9 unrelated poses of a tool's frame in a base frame.
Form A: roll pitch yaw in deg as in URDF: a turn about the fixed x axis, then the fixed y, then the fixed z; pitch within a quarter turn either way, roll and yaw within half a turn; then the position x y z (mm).
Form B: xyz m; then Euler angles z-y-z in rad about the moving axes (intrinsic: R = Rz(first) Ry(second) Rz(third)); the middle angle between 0 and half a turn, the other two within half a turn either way. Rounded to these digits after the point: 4 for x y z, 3 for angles.
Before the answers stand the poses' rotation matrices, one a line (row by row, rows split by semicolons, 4 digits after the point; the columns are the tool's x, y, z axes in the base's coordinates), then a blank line. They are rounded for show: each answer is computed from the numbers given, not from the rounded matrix.
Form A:
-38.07, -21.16, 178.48, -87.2, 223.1, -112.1
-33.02, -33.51, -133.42, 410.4, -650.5, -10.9
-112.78, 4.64, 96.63, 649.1, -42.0, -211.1
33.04, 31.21, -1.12, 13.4, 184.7, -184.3
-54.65, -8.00, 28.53, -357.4, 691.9, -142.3
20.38, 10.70, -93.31, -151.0, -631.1, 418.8
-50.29, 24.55, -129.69, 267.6, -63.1, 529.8
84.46, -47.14, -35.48, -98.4, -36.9, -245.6
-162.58, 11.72, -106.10, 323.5, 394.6, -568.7
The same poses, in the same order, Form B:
-0.9322 -0.2434 0.2677; 0.0247 -0.7811 -0.6239; 0.3610 -0.5750 0.7342
-0.5731 0.4022 0.7140; -0.6056 -0.7948 -0.0383; 0.5521 -0.4544 0.6991
-0.1151 0.3932 -0.9122; 0.9901 -0.0294 -0.1376; -0.0809 -0.9190 -0.3859
0.8551 0.2989 0.4236; -0.0167 0.8326 -0.5536; -0.5182 0.4663 0.7170
0.8700 -0.1766 -0.4603; 0.4730 0.5625 0.6781; 0.1392 -0.8077 0.5729
-0.0567 0.9321 -0.3577; -0.9810 -0.1187 -0.1536; -0.1857 0.3422 0.9211
-0.5809 0.6958 0.4224; -0.6999 -0.1621 -0.6956; -0.4155 -0.6997 0.5811
0.5539 -0.5381 -0.6353; -0.3948 0.5021 -0.7694; 0.7330 0.6770 0.0657
-0.2715 -0.8998 0.3414; -0.9407 0.3230 0.1032; -0.2031 -0.2931 -0.9342

-0.0872, 0.2231, -0.1121, -1.165, 0.746, -2.131
0.4104, -0.6505, -0.0109, -0.054, 0.797, -2.453
0.6491, -0.0420, -0.2111, -2.992, 1.967, -1.483
0.0134, 0.1847, -0.1843, -0.918, 0.771, 0.733
-0.3574, 0.6919, -0.1423, 2.167, 0.961, -1.741
-0.1510, -0.6311, 0.4188, -2.736, 0.400, 1.074
0.2676, -0.0631, 0.5298, -1.025, 0.951, -1.035
-0.0984, -0.0369, -0.2456, -2.261, 1.505, 2.396
0.3235, 0.3946, -0.5687, 0.294, 2.777, -0.965

